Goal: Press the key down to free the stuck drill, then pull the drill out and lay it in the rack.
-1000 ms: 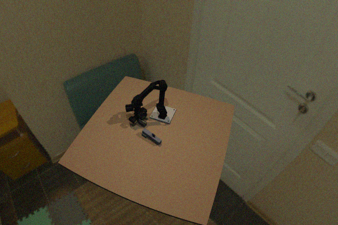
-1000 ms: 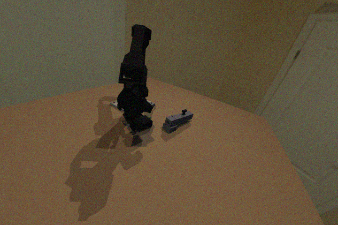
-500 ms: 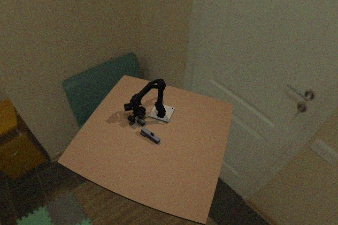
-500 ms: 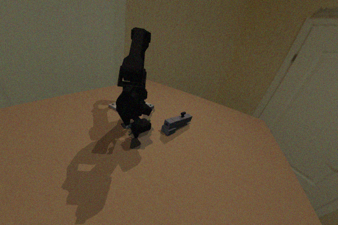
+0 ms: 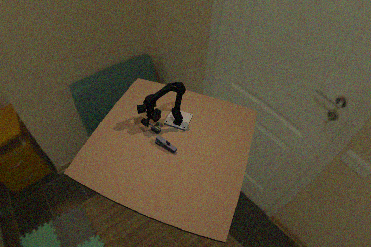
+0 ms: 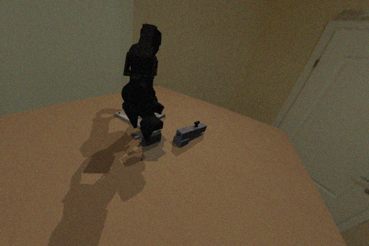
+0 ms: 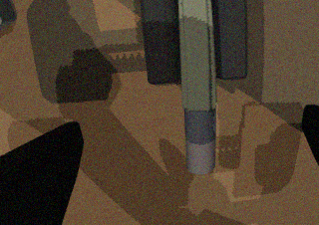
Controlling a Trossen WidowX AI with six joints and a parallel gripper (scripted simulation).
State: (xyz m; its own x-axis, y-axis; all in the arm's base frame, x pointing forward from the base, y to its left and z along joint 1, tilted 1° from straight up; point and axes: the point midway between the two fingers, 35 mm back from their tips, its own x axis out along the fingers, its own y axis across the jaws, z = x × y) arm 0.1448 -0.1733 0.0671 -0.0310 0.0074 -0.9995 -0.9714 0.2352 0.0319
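Now: the drill 4 cm to the left of my gripper tip, 1 cm below it and 1 cm ahead of it. The rest, counted from my gripper tip: dark block 5 cm to the left, 3 cm below, 1 cm ahead; small dark key 21 cm to the left, 13 cm ahead.
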